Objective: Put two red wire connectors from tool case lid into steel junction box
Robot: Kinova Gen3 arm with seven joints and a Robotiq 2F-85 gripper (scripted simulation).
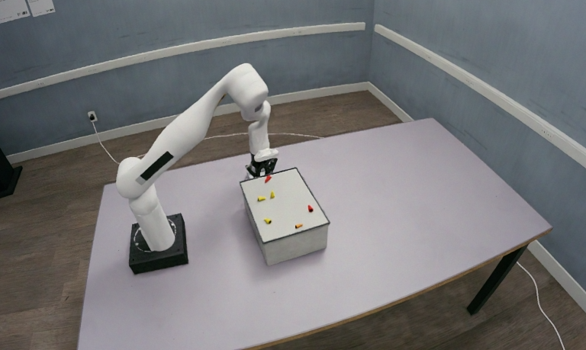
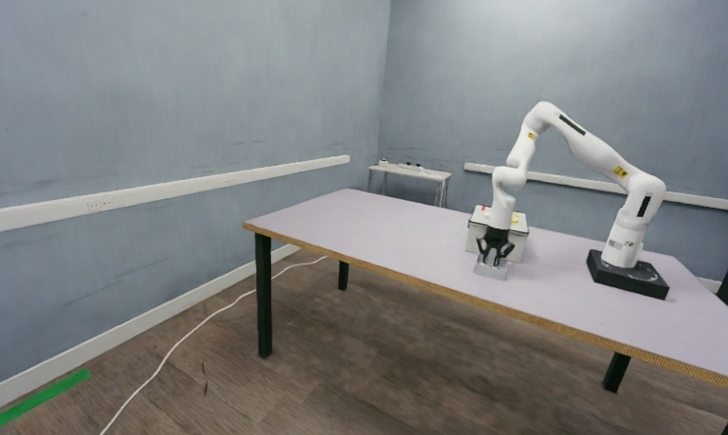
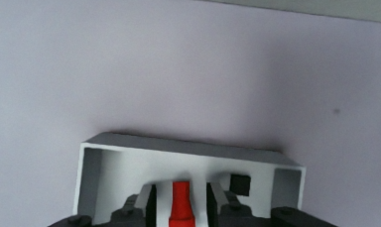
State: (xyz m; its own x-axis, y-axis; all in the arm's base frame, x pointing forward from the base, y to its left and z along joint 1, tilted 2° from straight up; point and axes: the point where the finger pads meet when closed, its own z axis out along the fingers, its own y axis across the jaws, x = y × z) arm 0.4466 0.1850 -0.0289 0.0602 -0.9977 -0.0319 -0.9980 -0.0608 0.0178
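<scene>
Now: hand 20 mm past the grey tool case, 260 mm to the left of it and 60 mm below it. Round my hand: orange connector: 20 mm behind, 380 mm to the right, 100 mm above.
</scene>
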